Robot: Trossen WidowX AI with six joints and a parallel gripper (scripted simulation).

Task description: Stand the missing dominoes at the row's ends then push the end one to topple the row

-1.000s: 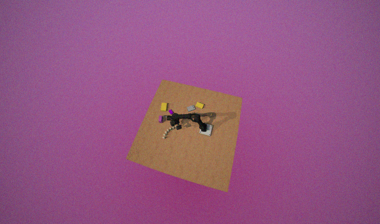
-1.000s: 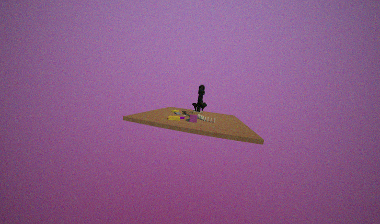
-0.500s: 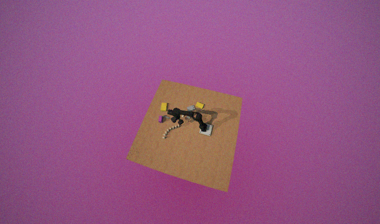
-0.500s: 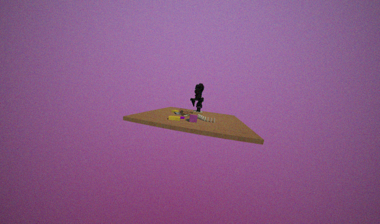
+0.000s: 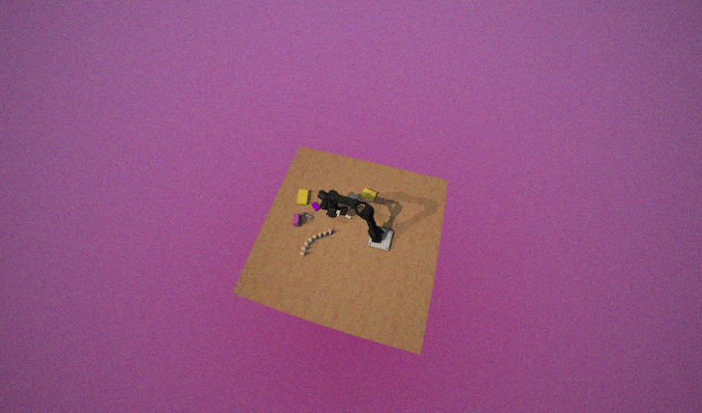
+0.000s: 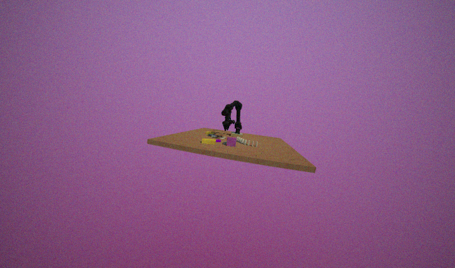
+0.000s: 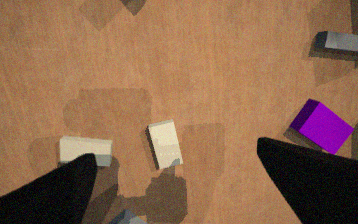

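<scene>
The small grey bar lies 210 mm ahead of my gripper tip, 90 mm below it and 10 mm to the left of it. Round my gripper tip: purple block (280 mm ahead, 60 mm to the left, 60 mm below).
</scene>
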